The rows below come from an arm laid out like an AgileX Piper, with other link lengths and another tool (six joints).
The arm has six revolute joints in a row. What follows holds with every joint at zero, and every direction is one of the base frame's.
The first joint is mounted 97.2 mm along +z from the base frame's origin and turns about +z.
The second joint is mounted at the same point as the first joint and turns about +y.
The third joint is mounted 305 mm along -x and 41.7 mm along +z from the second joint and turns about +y.
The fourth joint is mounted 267.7 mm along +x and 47.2 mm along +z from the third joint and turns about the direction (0.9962, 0, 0.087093).
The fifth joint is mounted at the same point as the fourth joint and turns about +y.
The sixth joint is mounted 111.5 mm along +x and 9.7 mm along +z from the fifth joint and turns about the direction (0.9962, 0, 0.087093).
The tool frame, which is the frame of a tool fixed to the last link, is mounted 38.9 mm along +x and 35 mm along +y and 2.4 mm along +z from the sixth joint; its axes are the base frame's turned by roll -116.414, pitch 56.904 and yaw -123.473 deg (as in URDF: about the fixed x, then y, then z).
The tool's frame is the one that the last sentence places.
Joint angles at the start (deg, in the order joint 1, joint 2, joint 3, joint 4, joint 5, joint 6):
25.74 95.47 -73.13 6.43 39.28 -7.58
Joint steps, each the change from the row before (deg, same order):
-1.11 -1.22 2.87 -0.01 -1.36 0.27
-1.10 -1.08 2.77 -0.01 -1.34 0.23
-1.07 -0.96 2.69 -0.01 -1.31 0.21
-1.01 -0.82 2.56 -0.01 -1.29 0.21
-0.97 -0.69 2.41 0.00 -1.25 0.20
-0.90 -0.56 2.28 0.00 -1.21 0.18
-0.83 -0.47 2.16 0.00 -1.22 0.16
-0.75 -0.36 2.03 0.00 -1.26 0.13
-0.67 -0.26 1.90 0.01 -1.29 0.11
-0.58 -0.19 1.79 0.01 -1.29 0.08
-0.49 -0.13 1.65 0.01 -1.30 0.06
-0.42 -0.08 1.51 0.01 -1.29 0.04
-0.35 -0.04 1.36 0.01 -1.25 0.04
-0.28 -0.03 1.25 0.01 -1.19 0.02
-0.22 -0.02 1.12 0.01 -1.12 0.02
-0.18 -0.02 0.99 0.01 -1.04 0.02
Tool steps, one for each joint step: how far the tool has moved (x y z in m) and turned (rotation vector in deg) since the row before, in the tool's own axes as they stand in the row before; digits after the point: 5 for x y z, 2 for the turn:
0.01180 -0.00166 0.00537 -0.02 0.58 1.40
0.01149 -0.00156 0.00595 -0.03 0.63 1.34
0.01121 -0.00129 0.00642 -0.07 0.67 1.28
0.01061 -0.00101 0.00671 -0.10 0.68 1.22
0.01001 -0.00091 0.00684 -0.12 0.68 1.17
0.00943 -0.00060 0.00701 -0.14 0.70 1.07
0.00879 -0.00039 0.00690 -0.13 0.65 0.99
0.00803 -0.00020 0.00683 -0.10 0.58 0.90
0.00729 -0.00001 0.00668 -0.07 0.51 0.82
0.00670 0.00029 0.00644 -0.05 0.45 0.71
0.00594 0.00046 0.00600 -0.01 0.36 0.61
0.00527 0.00052 0.00553 0.03 0.27 0.53
0.00459 0.00057 0.00499 0.06 0.20 0.47
0.00413 0.00073 0.00448 0.08 0.15 0.38
0.00359 0.00078 0.00392 0.09 0.09 0.32
0.00309 0.00071 0.00334 0.11 0.03 0.28

